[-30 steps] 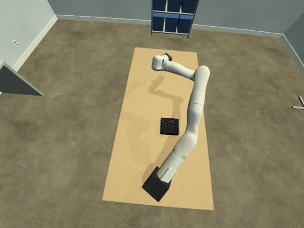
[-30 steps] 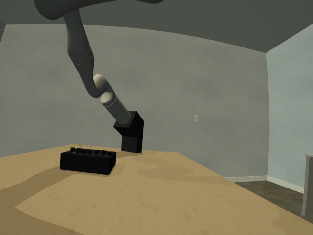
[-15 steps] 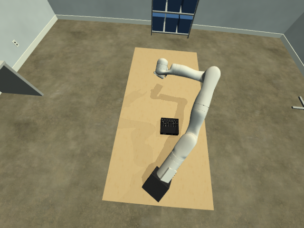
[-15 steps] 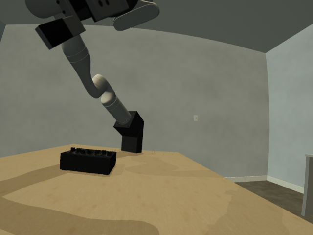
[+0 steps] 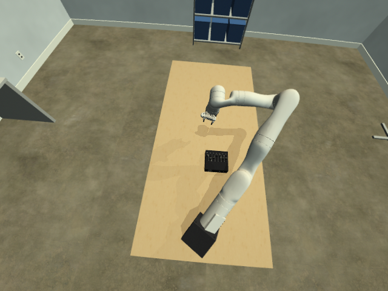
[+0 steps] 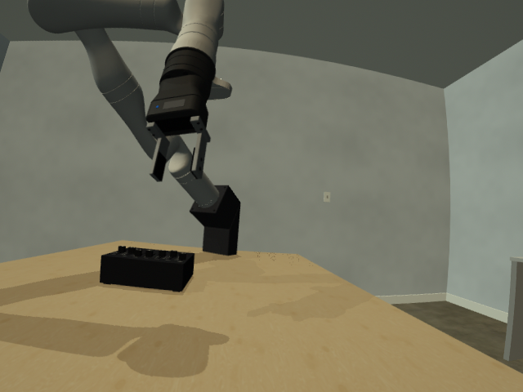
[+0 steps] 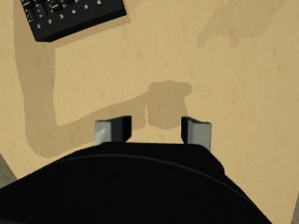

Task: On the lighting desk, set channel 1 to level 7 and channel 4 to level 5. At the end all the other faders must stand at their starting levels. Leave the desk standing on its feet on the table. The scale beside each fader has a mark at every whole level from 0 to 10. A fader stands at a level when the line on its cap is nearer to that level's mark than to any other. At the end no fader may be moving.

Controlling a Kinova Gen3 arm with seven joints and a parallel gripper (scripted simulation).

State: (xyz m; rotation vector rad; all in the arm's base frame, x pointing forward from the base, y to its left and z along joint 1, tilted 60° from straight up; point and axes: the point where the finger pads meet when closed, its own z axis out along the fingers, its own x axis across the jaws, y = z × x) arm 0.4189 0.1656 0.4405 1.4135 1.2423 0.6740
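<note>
My gripper is now 23 cm past the channel 1 fader cap, 15 cm above it and 8 cm to the left of it. The rest, counted from my hand: channel 4 fader cap 20 cm behind, 15 cm below, 2 cm to the right.
</note>
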